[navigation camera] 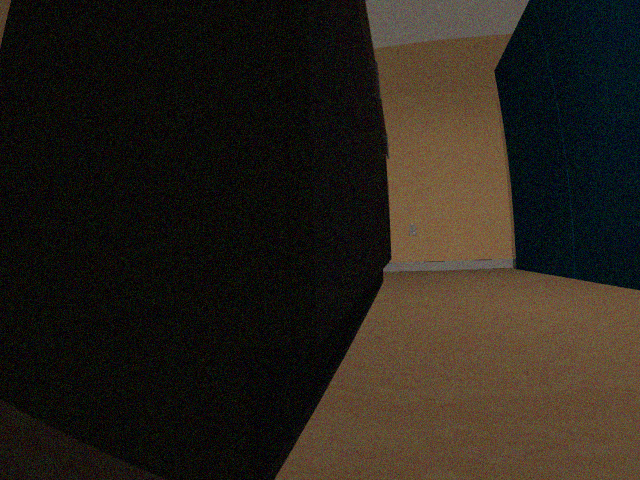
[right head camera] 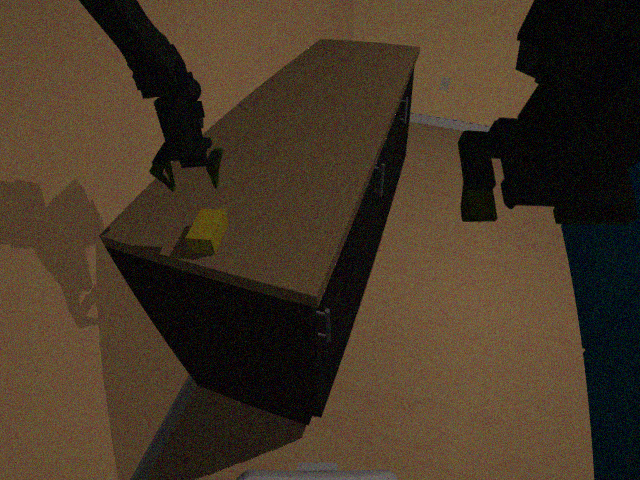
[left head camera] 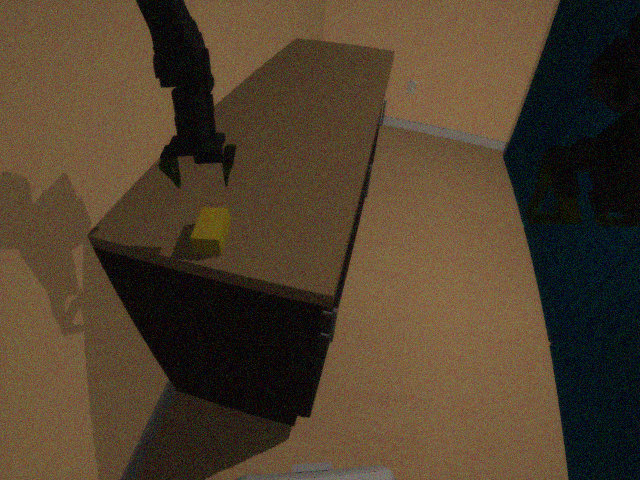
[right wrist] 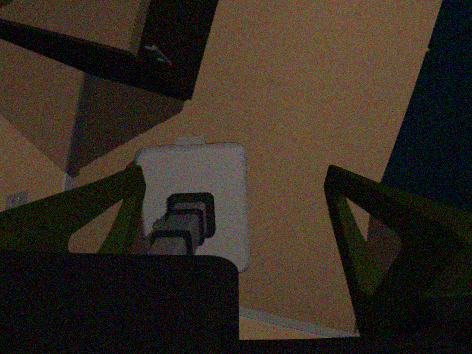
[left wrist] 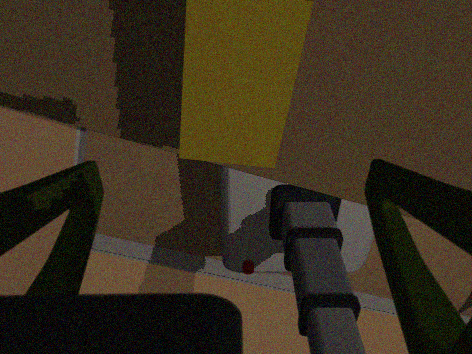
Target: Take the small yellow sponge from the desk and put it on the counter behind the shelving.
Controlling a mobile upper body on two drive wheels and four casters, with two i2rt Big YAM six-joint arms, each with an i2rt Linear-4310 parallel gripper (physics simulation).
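Frame: origin at the left arm's base, x ahead, y left, z up, level; millimetres.
Seen in the pictures: left gripper, fingertip midpoint: [right head camera: 194, 188] [left head camera: 203, 185] [left wrist: 234, 175]; right gripper, fingertip midpoint: [right head camera: 511, 215] [left head camera: 563, 218] [right wrist: 234, 175].
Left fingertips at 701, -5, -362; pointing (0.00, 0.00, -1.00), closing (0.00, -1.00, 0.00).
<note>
A point is followed by its place in that frame, as x, y, z.
The small yellow sponge [left head camera: 210, 222] {695, -8, -455} [right head camera: 209, 223] {693, -16, -455} [left wrist: 240, 85] {697, -9, -455} lies on the brown top of the long dark counter [left head camera: 289, 155] {1028, -187, -500} [right head camera: 310, 155] {1029, -231, -500} [right wrist: 100, 25] {575, -204, -500}, close to its near end edge. My left gripper [left head camera: 203, 184] {701, -5, -362} [right head camera: 194, 188] {701, -5, -362} [left wrist: 234, 175] {701, -5, -362} is open and empty, above the counter and behind the sponge in the head views, apart from it. My right gripper [right wrist: 234, 175] {338, -452, -140} is open and empty, over the floor to the right of the counter; it shows as a dark shape in the right head view. The desk and shelving cannot be made out.
A tall dark blue surface [left head camera: 589, 310] {747, -1483, -1053} [right head camera: 615, 335] {712, -1471, -1139} [navigation camera: 578, 155] {1560, -1756, -709} stands on the right. Handles [left head camera: 329, 325] {747, -307, -963} [right head camera: 324, 325] {614, -262, -748} stick out from the counter's front. The counter's dark side [navigation camera: 206, 206] {558, -152, -1153} fills the left of the navigation view. My pale base [right wrist: 195, 170] {208, -253, -1150} is below the right gripper.
</note>
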